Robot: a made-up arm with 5 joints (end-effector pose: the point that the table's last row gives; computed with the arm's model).
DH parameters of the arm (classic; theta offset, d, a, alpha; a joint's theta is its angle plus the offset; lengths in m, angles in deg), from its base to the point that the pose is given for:
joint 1: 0 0.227 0 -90
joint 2: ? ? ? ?
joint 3: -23.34 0 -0.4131 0
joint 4: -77.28 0 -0.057 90
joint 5: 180 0.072 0 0
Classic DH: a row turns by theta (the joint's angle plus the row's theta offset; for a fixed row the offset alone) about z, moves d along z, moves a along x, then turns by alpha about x.
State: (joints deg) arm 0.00 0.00 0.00 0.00 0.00
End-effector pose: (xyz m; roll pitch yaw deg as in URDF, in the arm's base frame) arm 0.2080 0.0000 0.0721 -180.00 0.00 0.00
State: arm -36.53 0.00 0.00 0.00 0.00
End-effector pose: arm 0.1671 -0.1238 0.0721 -180.00 0.00 -36.53
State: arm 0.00 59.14 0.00 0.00 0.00
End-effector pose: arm -0.0263 0.0000 -0.0310 -180.00 59.14 0.00
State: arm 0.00 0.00 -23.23 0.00 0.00
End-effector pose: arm 0.3833 0.0000 0.1689 -180.00 -23.23 0.00
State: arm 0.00 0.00 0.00 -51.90 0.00
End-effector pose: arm 0.2428 0.0000 0.1445 -180.00 -51.90 0.00
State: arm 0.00 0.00 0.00 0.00 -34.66
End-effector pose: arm 0.2080 0.0000 0.0721 -180.00 0.00 34.66
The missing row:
joint 2: -79.38 0 0.3256 0
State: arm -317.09 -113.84 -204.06 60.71 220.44
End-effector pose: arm -0.4413 -0.4102 -0.2470 -70.68 -47.91 118.33
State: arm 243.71 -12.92 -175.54 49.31 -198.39
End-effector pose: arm 0.0701 0.1420 1.0293 -15.26 38.37 -140.02
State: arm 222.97 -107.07 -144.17 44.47 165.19
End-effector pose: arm 0.5983 0.5573 0.2725 7.35 -25.81 -153.53
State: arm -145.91 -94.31 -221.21 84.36 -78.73
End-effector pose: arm 0.5241 0.3547 -0.0877 -50.61 8.76 -48.79
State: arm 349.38 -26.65 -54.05 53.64 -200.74
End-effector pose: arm 0.3990 -0.0748 0.5264 -169.75 25.18 -167.58
